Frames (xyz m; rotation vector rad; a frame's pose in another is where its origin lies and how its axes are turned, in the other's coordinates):
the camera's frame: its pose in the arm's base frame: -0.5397 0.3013 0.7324 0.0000 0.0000 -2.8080
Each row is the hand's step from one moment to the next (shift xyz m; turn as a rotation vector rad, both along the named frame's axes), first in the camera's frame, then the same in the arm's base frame.
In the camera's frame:
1: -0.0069 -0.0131 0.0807 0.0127 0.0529 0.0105
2: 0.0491 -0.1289 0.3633 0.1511 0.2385 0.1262
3: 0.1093 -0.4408 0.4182 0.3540 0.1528 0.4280
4: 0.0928 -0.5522 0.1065 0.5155 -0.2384 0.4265
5: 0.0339 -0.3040 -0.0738 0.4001 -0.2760 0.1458
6: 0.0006 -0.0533 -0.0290 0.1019 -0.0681 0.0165
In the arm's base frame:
1: 0.0022 0.0146 0.0807 0.0053 -0.0541 0.0105
2: -0.0886 0.1057 0.3633 -0.0647 -0.2748 0.1262
3: -0.2476 0.3807 0.4182 -0.2845 -0.2603 0.4280
4: -0.2685 0.4914 0.1065 -0.5651 0.0565 0.4265
5: -0.1316 0.2761 -0.0738 -0.4684 0.1298 0.1458
6: -0.0180 0.0502 -0.0290 -0.1186 0.0310 0.0165

